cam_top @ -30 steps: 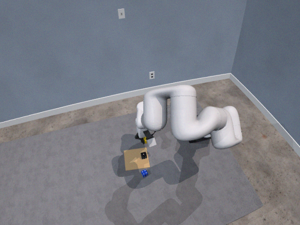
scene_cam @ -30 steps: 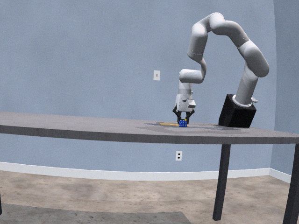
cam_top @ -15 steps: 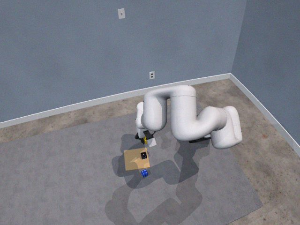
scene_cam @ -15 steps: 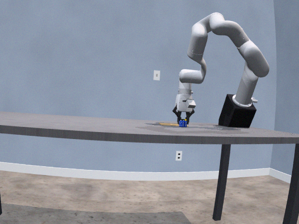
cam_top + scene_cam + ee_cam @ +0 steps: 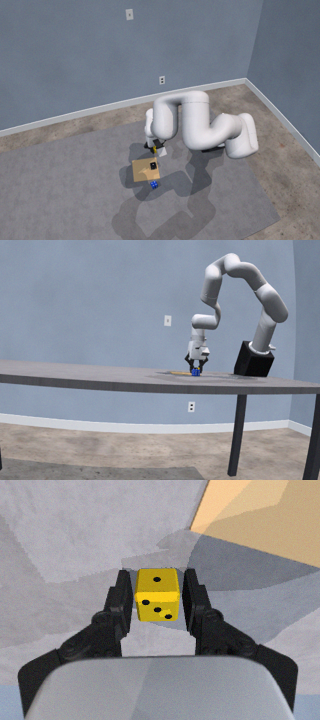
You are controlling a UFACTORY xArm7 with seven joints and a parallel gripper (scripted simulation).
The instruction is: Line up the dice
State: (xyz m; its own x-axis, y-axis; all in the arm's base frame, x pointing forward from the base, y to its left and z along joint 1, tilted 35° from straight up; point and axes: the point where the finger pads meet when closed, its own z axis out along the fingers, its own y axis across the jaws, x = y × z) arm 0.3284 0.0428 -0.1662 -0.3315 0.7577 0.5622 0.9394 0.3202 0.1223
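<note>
The yellow die is 10 mm below my hand. From my hand the other things lie so: tan mat: 70 mm ahead, 120 mm to the left, 20 mm below; then black die: 30 mm ahead, 120 mm to the left; then blue die: 30 mm ahead, 230 mm to the left, 10 mm below.
</note>
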